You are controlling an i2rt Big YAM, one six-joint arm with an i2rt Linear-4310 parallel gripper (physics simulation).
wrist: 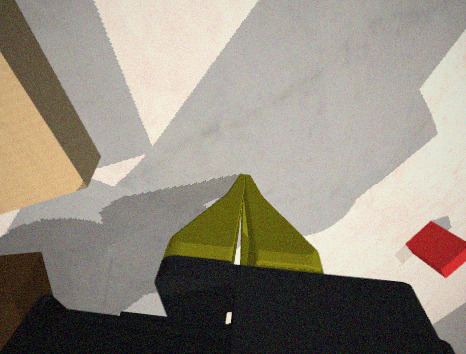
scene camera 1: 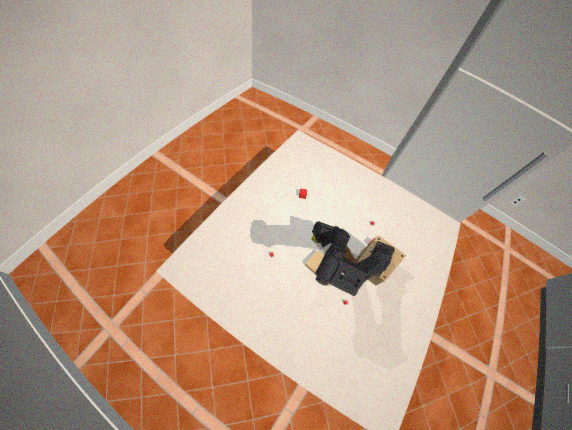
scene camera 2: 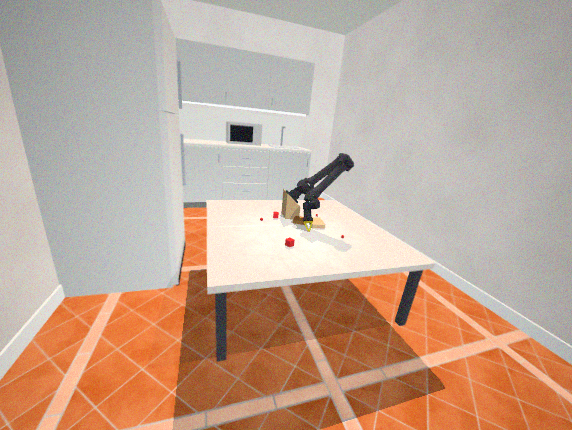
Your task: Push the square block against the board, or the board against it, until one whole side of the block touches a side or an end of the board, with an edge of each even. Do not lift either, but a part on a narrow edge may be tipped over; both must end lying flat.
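Places are measured from the arm's base along level axes (x ahead, y left, z up), in centimetres.
Pixels of known places: gripper, between the fingertips: (wrist: 244,182) (scene camera 1: 312,238) (scene camera 2: 308,231); arm's base, origin of its link: (scene camera 1: 381,255) (scene camera 2: 291,197).
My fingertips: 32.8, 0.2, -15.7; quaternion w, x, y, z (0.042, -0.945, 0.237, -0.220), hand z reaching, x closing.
Ahead of a thing's pixels: the offset from my fingertips to its top centre, as dx, dy, dz. Level surfaces: height alone.
My gripper (scene camera 1: 314,239) (scene camera 2: 308,229) (wrist: 244,182) is shut and empty, its yellow fingers pointing down low over the table. A pale tan wooden piece @(-11.4, +12.6, +2.8) (scene camera 1: 314,261) (scene camera 2: 318,223) (wrist: 30,145) lies flat; in the wrist view it is at the left, apart from the fingers. A dark brown wooden piece @(-18.3, +2.3, +2.8) (scene camera 1: 351,254) (scene camera 2: 300,220) (wrist: 20,285) is nearer the arm's base. In the wrist view a shadowed strip of table separates the two pieces. The arm hides much of both in the first scene view, so which is the square block and which the board is unclear.
A red cube @(+16.3, -22.5, +3.9) (scene camera 1: 303,193) (scene camera 2: 290,242) (wrist: 436,247) sits apart on the white table @(dz -0.1) (scene camera 1: 240,300) (scene camera 2: 240,270). Another red cube @(-31.5, -13.0, +3.9) (scene camera 2: 275,215) is near the arm's tan mount (scene camera 1: 397,265) (scene camera 2: 290,207). Small red markers (scene camera 1: 372,223) (scene camera 2: 342,236) lie around the arm.
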